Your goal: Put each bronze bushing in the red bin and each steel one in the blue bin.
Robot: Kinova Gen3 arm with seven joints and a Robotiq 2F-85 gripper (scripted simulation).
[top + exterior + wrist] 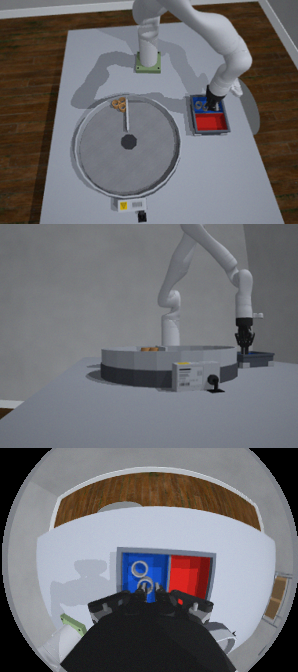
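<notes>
My hand is 30 mm short of the bin and 30 mm above it. Also, from my hand: round grey turntable: 180 mm ahead, 340 mm to the right.
</notes>
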